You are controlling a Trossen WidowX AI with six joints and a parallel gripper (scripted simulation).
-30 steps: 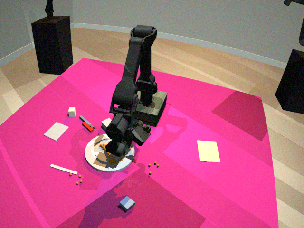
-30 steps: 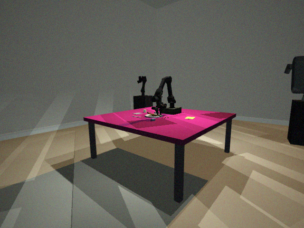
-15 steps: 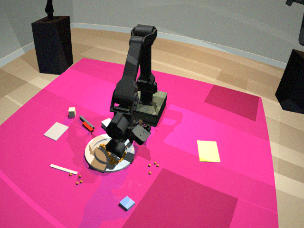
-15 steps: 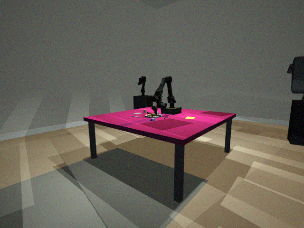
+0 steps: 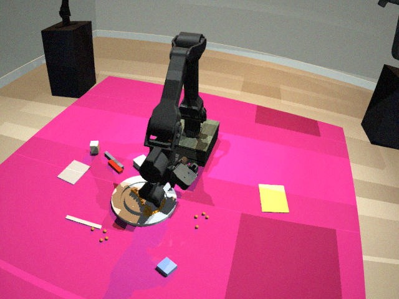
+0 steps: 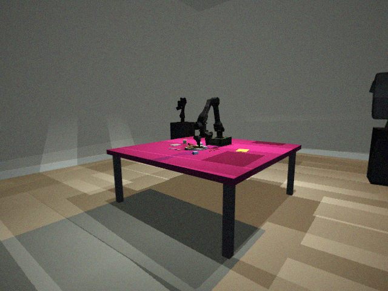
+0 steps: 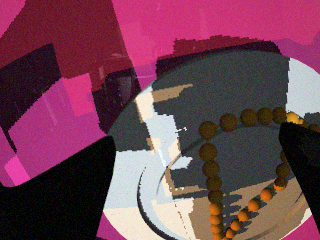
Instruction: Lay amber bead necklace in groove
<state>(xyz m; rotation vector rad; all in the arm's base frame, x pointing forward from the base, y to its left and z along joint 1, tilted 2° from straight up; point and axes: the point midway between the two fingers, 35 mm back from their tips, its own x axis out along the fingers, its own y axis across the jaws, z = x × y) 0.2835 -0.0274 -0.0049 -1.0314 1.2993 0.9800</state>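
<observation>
Right now my gripper tip is 70 mm to the left of the round bead board, 10 mm short of it and 10 mm above it. From my gripper tip the other things lie so: white block: 140 mm behind, 120 mm to the right, 10 mm below; blue block: 230 mm ahead, 60 mm to the left, 10 mm below; red-handled tool: 210 mm to the right, 120 mm behind, 20 mm below.
</observation>
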